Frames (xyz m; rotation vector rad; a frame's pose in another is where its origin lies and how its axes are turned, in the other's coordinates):
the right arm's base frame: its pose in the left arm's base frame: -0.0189 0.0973 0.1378 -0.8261 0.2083 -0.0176
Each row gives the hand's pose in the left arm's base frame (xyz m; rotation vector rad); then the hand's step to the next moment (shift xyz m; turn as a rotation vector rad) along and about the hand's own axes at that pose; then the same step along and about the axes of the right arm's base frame.
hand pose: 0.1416 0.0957 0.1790 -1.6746 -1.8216 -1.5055
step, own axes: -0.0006 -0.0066 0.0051 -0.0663 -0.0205 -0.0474
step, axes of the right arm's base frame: -0.0025 0.0079 -0.0010 -0.0032 -0.0195 -0.0817
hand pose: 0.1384 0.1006 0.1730 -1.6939 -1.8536 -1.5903
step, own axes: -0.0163 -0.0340 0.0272 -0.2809 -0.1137 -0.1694
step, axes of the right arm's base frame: -0.0020 0.0435 -0.0163 -0.0169 -0.0415 -0.3443
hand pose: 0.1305 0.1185 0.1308 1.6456 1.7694 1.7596
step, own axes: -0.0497 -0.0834 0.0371 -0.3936 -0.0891 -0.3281
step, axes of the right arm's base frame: 0.0172 0.0826 -0.0607 -0.0577 -0.1676 -0.4890
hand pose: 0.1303 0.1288 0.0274 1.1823 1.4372 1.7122
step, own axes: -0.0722 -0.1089 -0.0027 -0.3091 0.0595 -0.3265
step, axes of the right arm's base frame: 0.0430 0.0627 -0.1063 -0.1105 -0.2597 -0.3550
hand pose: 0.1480 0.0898 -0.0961 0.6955 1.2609 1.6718
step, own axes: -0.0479 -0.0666 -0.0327 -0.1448 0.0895 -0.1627
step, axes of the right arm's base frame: 0.0319 0.0144 -0.0811 -0.0882 -0.1660 -0.1418
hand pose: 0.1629 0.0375 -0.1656 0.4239 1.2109 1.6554
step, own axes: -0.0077 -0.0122 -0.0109 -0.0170 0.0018 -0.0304
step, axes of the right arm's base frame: 0.0050 0.0013 -0.0173 -0.0114 -0.0141 -0.0298
